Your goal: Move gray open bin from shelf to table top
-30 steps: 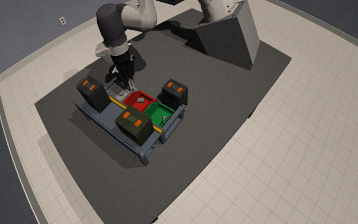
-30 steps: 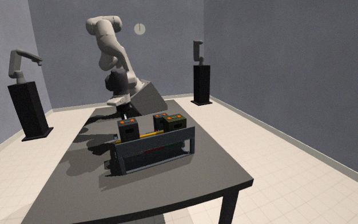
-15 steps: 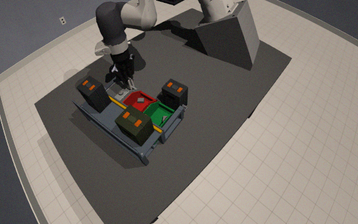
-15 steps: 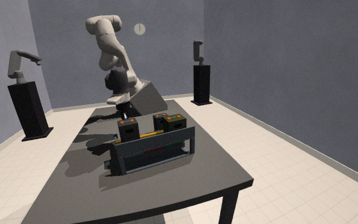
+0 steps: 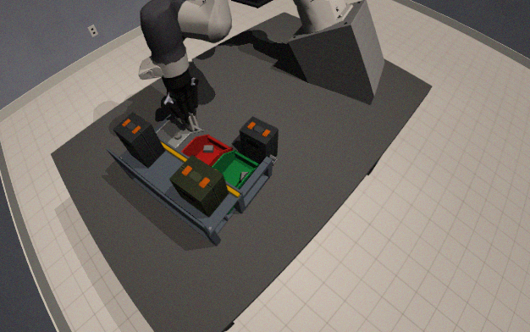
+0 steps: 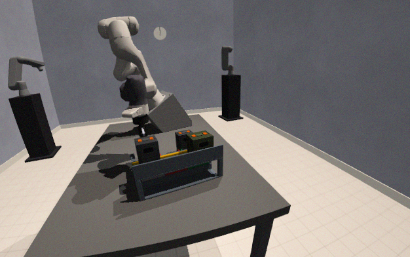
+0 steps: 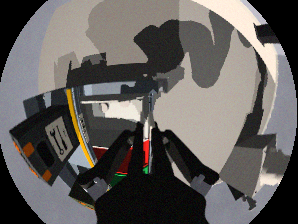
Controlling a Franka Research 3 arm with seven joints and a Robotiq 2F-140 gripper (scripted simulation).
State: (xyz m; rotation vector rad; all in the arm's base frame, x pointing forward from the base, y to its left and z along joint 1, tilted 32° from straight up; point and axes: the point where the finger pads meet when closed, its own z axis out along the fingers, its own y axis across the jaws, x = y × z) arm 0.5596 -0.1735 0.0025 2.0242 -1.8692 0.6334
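Right now the gray open bin is 8 cm ahead of my hand and 2 cm below it. The rest, counted from my hand: red bin (7 cm ahead, 12 cm to the left, 4 cm below); then green bin (7 cm ahead, 23 cm to the left, 4 cm below); then yellow rail (13 cm ahead, 12 cm to the left, 3 cm above).
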